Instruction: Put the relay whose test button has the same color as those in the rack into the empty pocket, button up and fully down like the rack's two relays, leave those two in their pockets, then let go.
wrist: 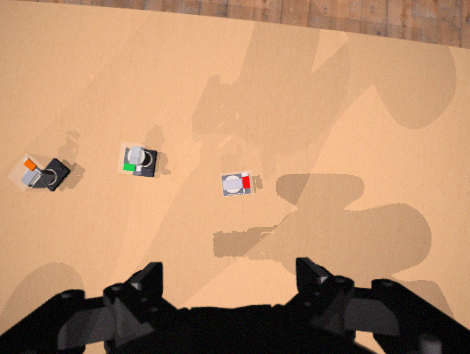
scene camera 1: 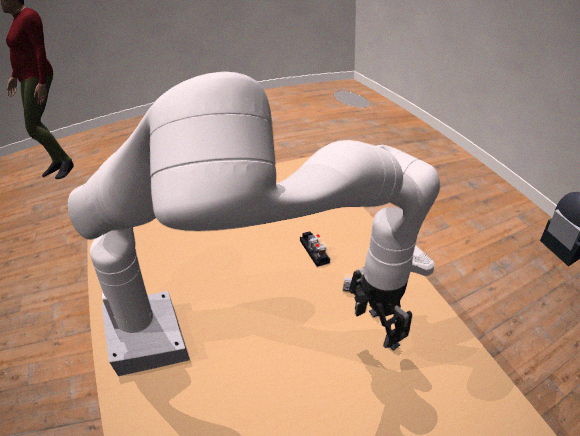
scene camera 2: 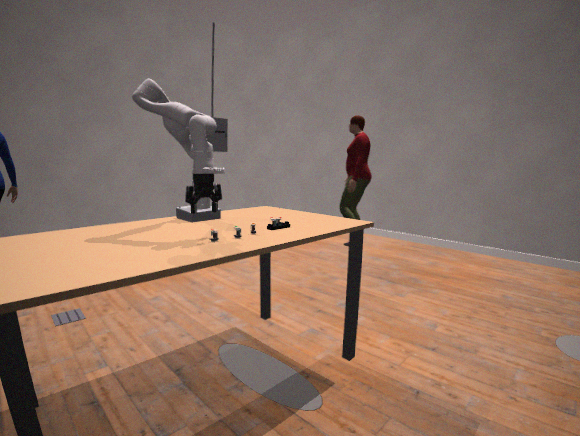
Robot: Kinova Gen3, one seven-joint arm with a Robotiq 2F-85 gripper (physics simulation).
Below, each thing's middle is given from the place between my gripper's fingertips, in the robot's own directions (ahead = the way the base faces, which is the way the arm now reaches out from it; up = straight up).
The red-button relay (wrist: 237, 183) lies 6 cm ahead of my hand, 1 cm to the left of it and 7 cm below it. From my hand the other things lie so: green-button relay (wrist: 136, 159): 6 cm ahead, 10 cm to the left, 7 cm below.
